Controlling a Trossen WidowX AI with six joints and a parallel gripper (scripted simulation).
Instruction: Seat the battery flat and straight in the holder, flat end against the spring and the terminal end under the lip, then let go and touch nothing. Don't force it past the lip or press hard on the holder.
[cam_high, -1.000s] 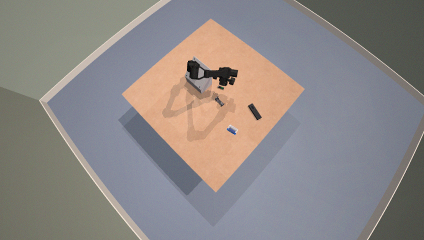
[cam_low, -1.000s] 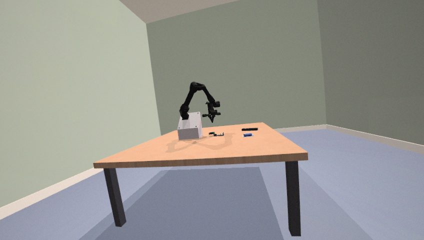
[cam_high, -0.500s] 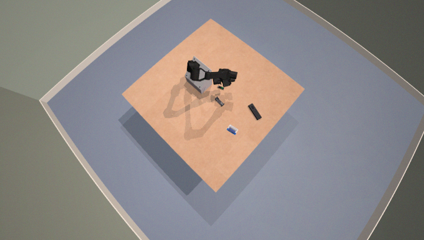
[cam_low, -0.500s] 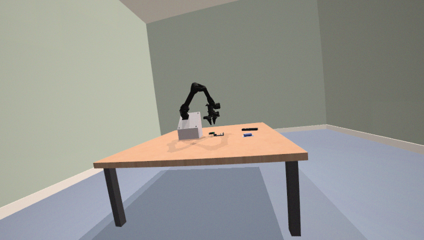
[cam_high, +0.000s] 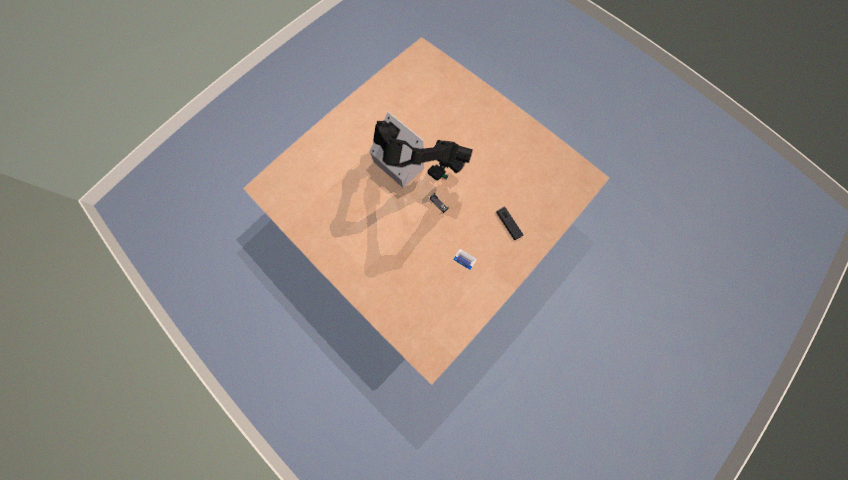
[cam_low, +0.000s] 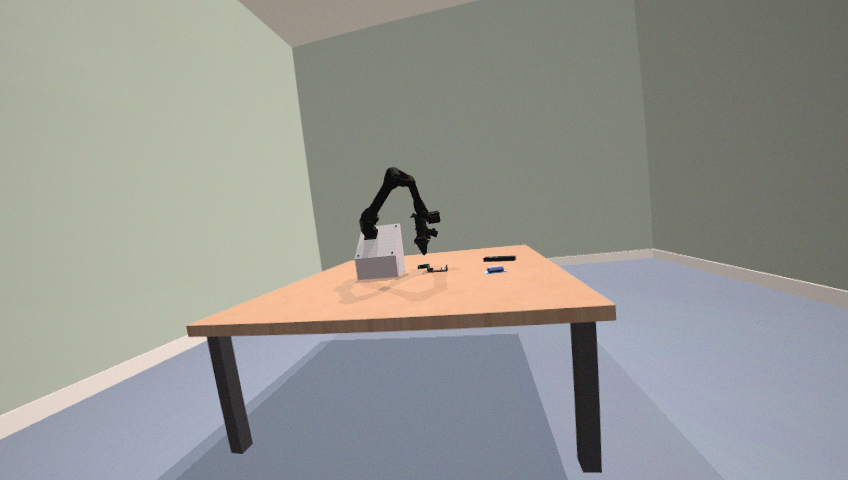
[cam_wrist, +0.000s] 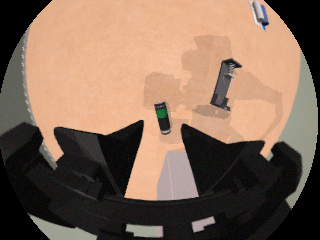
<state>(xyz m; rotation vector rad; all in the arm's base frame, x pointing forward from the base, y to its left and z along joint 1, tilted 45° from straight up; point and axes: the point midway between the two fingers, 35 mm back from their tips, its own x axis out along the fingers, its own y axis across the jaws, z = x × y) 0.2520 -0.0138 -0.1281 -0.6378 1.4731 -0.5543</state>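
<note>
Now: gripper tip 1 cm past the battery, 1 cm to the left of it and 6 cm above it. Round my gripper tip: black bar (38 cm ahead, 4 cm to the left, 6 cm below); then white block (34 cm ahead, 23 cm to the right, 6 cm below).
</note>
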